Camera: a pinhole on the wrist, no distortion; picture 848 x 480 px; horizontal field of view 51.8 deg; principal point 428.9 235.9 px. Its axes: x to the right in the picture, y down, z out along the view. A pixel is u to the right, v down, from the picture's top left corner.
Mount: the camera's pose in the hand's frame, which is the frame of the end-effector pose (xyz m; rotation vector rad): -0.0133 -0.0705 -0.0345 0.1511 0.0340 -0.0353
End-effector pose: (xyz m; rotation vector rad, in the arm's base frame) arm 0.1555 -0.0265 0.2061 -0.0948 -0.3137 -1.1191
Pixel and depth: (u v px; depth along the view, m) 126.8 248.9 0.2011
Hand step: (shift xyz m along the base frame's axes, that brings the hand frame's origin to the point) -0.1495 0.0632 0.1288
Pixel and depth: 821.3 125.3 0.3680
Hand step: -0.1579 -0.1450 0.3340
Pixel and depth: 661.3 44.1 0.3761
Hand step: -0.2163 -0.1014 0.3164
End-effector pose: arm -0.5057 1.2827 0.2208 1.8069 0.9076 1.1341
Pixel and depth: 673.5 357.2 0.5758
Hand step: 0.5460 0.0474 -0.1653
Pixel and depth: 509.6 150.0 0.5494
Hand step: 0.4481 0.0093 -0.3062
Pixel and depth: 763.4 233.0 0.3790
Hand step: 0.3385 0.0979 -0.1617
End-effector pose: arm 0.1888 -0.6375 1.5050 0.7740 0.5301 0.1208
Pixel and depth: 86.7 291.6 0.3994
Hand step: 0.0405 -0.3522 0.2133
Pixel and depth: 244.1 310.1 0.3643
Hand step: 0.0906 -0.3000 0.1649
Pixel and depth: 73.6 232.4 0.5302
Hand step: 0.0516 -0.4816 0.2804
